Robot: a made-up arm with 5 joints.
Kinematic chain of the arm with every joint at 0, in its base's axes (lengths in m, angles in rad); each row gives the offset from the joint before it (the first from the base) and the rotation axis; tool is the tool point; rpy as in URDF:
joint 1: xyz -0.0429 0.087 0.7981 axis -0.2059 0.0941 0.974
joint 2: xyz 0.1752 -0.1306 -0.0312 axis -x
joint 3: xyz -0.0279 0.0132 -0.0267 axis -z
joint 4: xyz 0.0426 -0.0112 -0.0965 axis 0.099 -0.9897 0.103
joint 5: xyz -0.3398 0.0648 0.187 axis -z
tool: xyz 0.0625 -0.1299 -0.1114 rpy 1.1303 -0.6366 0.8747
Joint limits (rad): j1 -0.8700..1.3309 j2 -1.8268..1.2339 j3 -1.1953..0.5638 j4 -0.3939..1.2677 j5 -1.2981..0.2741
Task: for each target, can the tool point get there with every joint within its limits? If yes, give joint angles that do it. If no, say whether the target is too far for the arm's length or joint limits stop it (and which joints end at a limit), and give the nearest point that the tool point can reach.
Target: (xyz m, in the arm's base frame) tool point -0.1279 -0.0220 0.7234
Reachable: yes | joints 0.4507 -1.5070 0.0895 0.1002 0.1417
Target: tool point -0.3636 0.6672 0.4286
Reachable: no: joint limits stop it (at a limit: joint 3, joint 4, joint 5) | nearest point -0.1884 0.3597 0.5896 | short by 0.389 m
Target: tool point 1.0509 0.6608 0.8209
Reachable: no: too far | nearest point 0.5468 0.1346 0.7801 | short by 0.730 m
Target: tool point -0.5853 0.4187 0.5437
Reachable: no: joint limits stop it (at a limit: joint 1, joint 4, joint 5) | nearest point -0.2653 0.3146 0.6358 | short by 0.349 m
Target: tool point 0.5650 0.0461 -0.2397
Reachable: no: too far | nearest point 0.2898 0.0821 0.3660 | short by 0.666 m
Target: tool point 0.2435 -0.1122 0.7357
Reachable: yes | joints 0.8631 -0.1112 -0.8622 -0.0129 -0.0132
